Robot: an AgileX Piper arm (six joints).
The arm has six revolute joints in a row. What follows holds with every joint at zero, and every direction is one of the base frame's. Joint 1 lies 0.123 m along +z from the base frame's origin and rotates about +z. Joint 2 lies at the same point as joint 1 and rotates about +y. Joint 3 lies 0.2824 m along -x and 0.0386 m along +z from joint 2 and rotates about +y. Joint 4 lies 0.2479 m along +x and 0.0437 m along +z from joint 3 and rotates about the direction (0.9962, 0, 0.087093). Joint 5 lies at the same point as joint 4 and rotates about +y. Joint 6 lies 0.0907 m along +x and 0.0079 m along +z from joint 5 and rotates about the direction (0.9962, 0, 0.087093). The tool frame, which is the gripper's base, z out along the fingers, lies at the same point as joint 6; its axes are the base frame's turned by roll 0, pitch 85.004 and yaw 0 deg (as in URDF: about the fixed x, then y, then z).
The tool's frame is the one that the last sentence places.
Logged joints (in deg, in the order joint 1, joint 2, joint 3, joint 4, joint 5, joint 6), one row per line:
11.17, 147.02, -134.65, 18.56, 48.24, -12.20
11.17, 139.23, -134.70, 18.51, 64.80, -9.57
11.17, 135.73, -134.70, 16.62, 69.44, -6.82
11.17, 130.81, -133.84, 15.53, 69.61, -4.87
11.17, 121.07, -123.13, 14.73, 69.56, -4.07
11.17, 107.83, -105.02, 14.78, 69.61, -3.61
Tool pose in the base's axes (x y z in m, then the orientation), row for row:
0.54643, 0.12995, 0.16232, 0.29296, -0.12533, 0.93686, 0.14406
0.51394, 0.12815, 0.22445, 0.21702, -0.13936, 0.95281, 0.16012
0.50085, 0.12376, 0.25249, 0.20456, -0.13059, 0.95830, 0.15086
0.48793, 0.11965, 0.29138, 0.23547, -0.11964, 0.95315, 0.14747
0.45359, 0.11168, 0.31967, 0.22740, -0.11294, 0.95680, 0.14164
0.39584, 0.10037, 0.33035, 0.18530, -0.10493, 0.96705, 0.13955
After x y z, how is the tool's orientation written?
As a quaternion, w x y z.
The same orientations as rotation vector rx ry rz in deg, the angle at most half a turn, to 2 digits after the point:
-19.13, 142.99, 21.99
-22.12, 151.22, 25.41
-20.86, 153.11, 24.10
-18.81, 149.82, 23.18
-17.83, 151.03, 22.36
-16.94, 156.12, 22.53

